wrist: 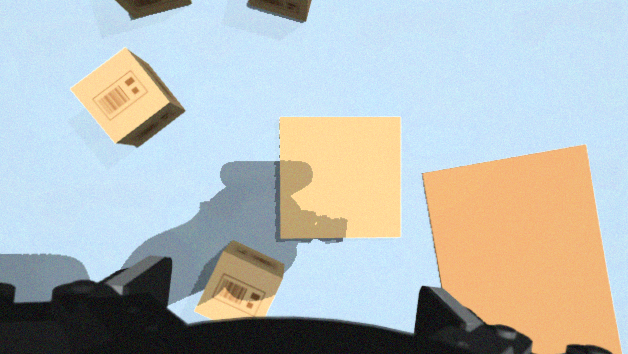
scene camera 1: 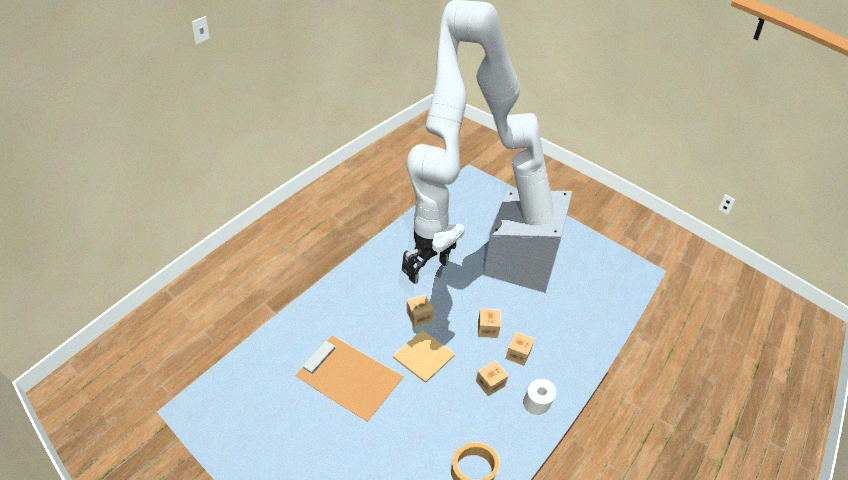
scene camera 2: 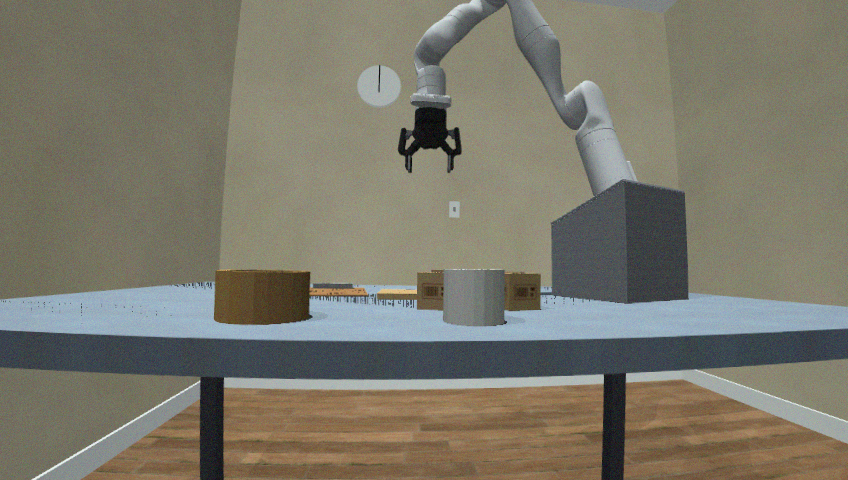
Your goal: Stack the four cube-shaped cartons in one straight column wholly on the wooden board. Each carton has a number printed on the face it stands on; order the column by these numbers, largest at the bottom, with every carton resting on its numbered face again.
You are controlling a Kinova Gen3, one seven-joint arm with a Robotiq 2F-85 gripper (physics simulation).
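Places are measured from the arm's base along level axes (x ahead, y left, z up), in centimetres.
Pixels of known places: gripper, between the fingertips: [wrist: 294, 299] [scene camera 1: 428, 272] [scene camera 2: 429, 172]; arm's base, origin of its link: [scene camera 1: 538, 215] [scene camera 2: 618, 202].
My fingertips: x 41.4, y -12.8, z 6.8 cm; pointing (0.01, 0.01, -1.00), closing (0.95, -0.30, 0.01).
For each thing: its top centre in the pictures, then the offset to it from my fingertips.
- light square wooden board, centre of its top: [wrist: 340, 177] [scene camera 2: 407, 291] [scene camera 1: 424, 354] dx +5.1, dy +2.6, dz -27.4 cm
- second carton, centre of its top: [wrist: 120, 95] [scene camera 1: 490, 317] dx -12.6, dy +13.3, dz -22.8 cm
- orange clipboard, centre of its top: [wrist: 530, 279] [scene camera 2: 331, 285] [scene camera 1: 348, 374] dx +21.8, dy -10.9, dz -27.0 cm
- grey clip, centre of its top: [scene camera 1: 318, 356] [scene camera 2: 333, 283] dx +21.6, dy -21.0, dz -27.0 cm
- white roll, centre of its top: [scene camera 2: 473, 269] [scene camera 1: 542, 391] dx +2.6, dy +36.3, dz -22.1 cm
- orange ring, centre of its top: [scene camera 2: 264, 270] [scene camera 1: 476, 463] dx +28.5, dy +31.1, dz -22.7 cm
Four cube cartons stand apart on the blue surface, their bottom faces hidden. One carton [scene camera 1: 420, 311] [wrist: 250, 280] is beside the light square wooden board [scene camera 1: 423, 362] [wrist: 365, 165], partly in shadow. A second carton [scene camera 1: 489, 322] [wrist: 127, 95] stands nearer the robot's base; a third [scene camera 1: 520, 348] [wrist: 155, 6] and a fourth [scene camera 1: 492, 378] [wrist: 282, 7] are farther out. The upward faces seen in the wrist view bear barcode labels. The board carries no carton. My gripper [scene camera 1: 428, 270] [scene camera 2: 429, 169] [wrist: 294, 299] is open and empty, high above the surface near the first carton.
An orange clipboard [scene camera 1: 357, 380] [wrist: 515, 240] with a grey clip [scene camera 1: 319, 356] lies beside the board. A white roll [scene camera 1: 538, 401] [scene camera 2: 474, 297] stands near the third and fourth cartons. An orange ring [scene camera 1: 457, 468] [scene camera 2: 261, 297] is near the table's front edge. The grey base [scene camera 1: 523, 258] [scene camera 2: 618, 249] holds the arm.
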